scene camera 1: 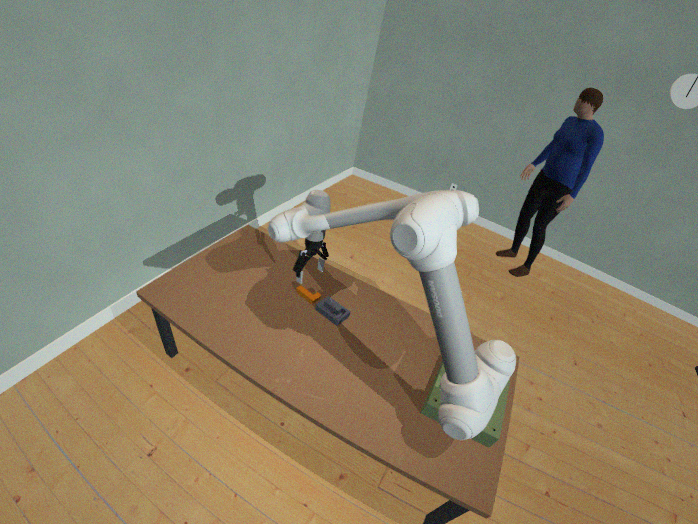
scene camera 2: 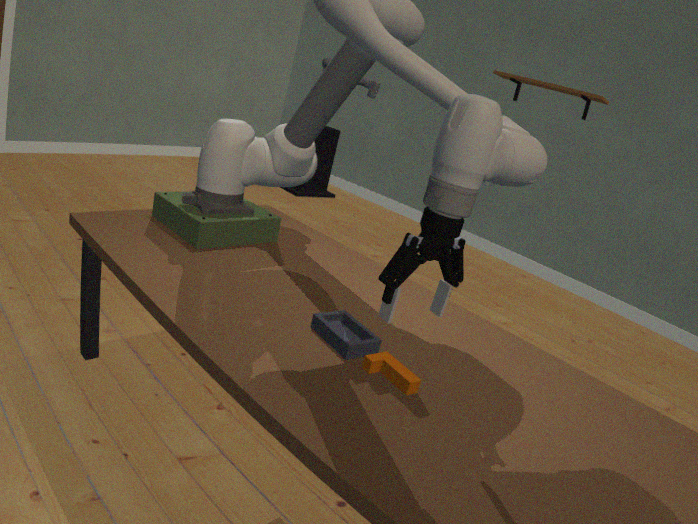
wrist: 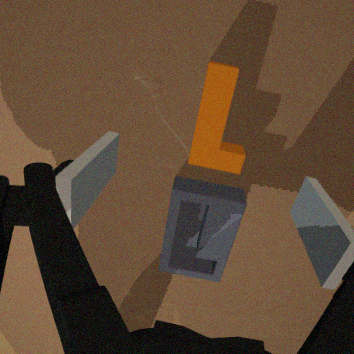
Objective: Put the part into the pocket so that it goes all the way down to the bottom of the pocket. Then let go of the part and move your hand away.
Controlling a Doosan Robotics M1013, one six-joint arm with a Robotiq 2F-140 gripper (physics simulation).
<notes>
My gripper (scene camera 2: pixel 411 316) is open, with nothing in its grasp. Also in view: an orange L-shaped part (scene camera 2: pixel 384 362). Also in view: a grey-blue pocket block (wrist: pixel 203 217).
The orange L-shaped part shows as well in the wrist view (wrist: pixel 207 150). My gripper shows as well in the wrist view (wrist: pixel 208 173).
</notes>
